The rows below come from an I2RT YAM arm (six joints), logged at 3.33 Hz.
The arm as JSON. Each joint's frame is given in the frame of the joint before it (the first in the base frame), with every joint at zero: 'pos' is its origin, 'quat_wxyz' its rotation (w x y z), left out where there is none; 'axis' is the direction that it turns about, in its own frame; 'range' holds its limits. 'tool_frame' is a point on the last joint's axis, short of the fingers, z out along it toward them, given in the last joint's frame.
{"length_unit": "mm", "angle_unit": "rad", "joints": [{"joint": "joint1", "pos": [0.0, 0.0, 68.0], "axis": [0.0, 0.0, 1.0], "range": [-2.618, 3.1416]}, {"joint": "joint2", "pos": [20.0, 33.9, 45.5], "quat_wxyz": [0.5, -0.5, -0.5, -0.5], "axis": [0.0, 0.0, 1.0], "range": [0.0, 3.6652]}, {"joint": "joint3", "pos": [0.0, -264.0, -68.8], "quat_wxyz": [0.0, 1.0, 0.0, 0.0], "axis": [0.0, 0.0, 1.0], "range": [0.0, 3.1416]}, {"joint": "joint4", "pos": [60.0, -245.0, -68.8], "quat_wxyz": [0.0, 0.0, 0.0, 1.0], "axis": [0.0, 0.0, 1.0], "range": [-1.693, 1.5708]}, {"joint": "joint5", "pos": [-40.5, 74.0, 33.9], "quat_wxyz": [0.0, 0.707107, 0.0, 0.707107], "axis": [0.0, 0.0, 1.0], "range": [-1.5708, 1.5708]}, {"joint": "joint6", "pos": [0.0, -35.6, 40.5], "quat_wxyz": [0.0, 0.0, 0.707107, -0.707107], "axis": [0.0, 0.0, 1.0], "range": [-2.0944, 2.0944]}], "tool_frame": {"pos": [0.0, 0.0, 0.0], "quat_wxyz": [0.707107, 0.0, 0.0, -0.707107]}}
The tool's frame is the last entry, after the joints.
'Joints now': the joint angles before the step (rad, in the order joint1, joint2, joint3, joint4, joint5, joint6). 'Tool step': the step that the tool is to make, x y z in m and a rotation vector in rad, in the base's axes. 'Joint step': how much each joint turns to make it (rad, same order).
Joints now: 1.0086, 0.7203, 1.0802, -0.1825, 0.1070, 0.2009
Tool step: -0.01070, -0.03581, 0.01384, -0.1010, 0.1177, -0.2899
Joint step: 0.0003, -0.0285, 0.1591, -0.3411, 0.2930, 0.0168
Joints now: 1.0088, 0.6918, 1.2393, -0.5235, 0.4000, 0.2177
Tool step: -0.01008, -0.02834, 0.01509, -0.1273, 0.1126, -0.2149
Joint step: 0.0005, 0.0417, 0.2053, -0.3558, 0.2127, 0.0490
